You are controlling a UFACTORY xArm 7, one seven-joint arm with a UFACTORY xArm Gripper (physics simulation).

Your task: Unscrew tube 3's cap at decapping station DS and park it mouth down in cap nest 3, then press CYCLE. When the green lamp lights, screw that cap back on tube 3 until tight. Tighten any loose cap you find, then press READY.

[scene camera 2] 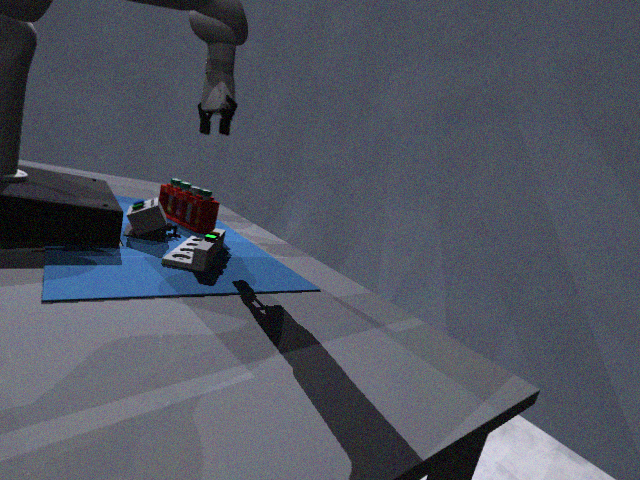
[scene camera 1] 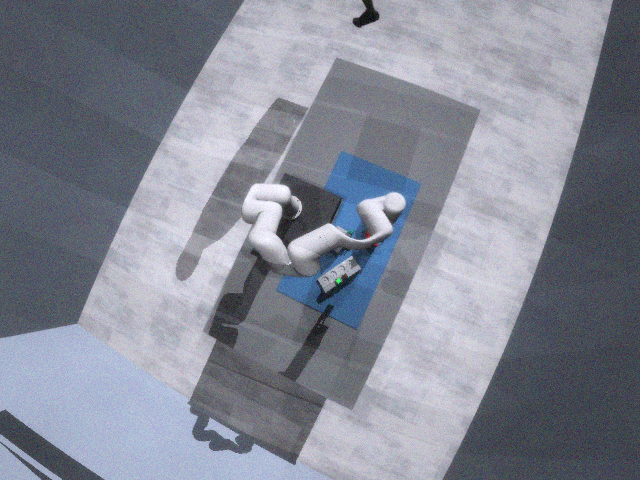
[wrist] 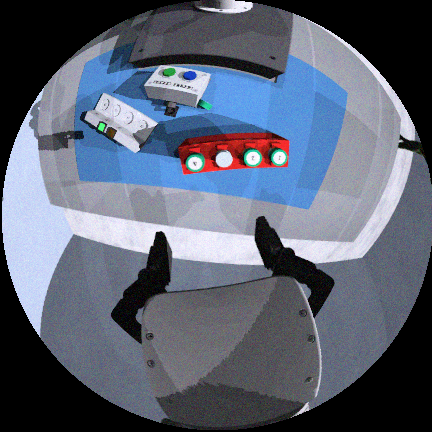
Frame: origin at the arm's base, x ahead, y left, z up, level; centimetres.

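Seen in the pictures: gripper, fingertip midpoint: [scene camera 2: 214, 134] [wrist: 211, 234]; arm's base at its link origin: [scene camera 1: 290, 208].
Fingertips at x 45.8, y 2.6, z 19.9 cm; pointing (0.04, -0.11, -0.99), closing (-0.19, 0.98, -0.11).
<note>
Pixels of each thing's top centre, then the offset from my fingertips to it. "*": a spot on its surface instead. Level surfaces: height alone.
- white nest block at its top centre: [scene camera 2: 200, 231] [wrist: 110, 119] [scene camera 1: 338, 274] dx -10.6, dy -25.6, dz -23.1 cm
- lit green lamp at its top centre: [scene camera 2: 211, 236] [wrist: 101, 126] [scene camera 1: 338, 280] dx -9.5, dy -28.8, dz -23.1 cm
- button box at its top centre: [wrist: 172, 80] [scene camera 2: 150, 199] [scene camera 1: 337, 238] dx -17.2, dy -9.1, dz -20.1 cm
- green button at its top centre: [wrist: 167, 71] dx -20.0, dy -10.7, dz -21.0 cm
- blue button at its top centre: [wrist: 188, 74] dx -18.7, dy -6.3, dz -21.0 cm
- blue mat at its surface level: dz -28.5 cm
- dark clamp-like part at a spot on its surface: [wrist: 171, 109] * dx -10.9, dy -10.7, dz -27.6 cm
- green piece at its top centre: [wrist: 203, 103] dx -12.3, dy -3.1, dz -25.1 cm
My gripper [scene camera 2: 215, 133] [wrist: 211, 234] is open and empty, high above the table; the arm hides it in scene camera 1. The red rack [scene camera 1: 369, 238] [scene camera 2: 188, 206] [wrist: 233, 141] holds upright tubes. In the wrist view three have green-rimmed white caps; the second top from the left [wrist: 224, 159] is a plain pale disc, its number unreadable. The white nest block [scene camera 1: 338, 275] [scene camera 2: 199, 255] [wrist: 122, 111] has round nests and a lit green lamp [scene camera 1: 339, 281] [scene camera 2: 210, 236] [wrist: 101, 127] beside a dark amber one [wrist: 111, 133]. The button box [scene camera 2: 147, 215] [wrist: 177, 90] carries a green button [wrist: 169, 72] and a blue button [wrist: 190, 75].
A blue mat [scene camera 1: 336, 175] [scene camera 2: 103, 281] [wrist: 320, 110] lies under these things. The arm's dark base plate [scene camera 1: 323, 201] [scene camera 2: 56, 222] [wrist: 215, 40] borders the mat behind the button box. A dark clamp-like part [wrist: 171, 109] and a green piece [wrist: 205, 105] adjoin the box's front.
</note>
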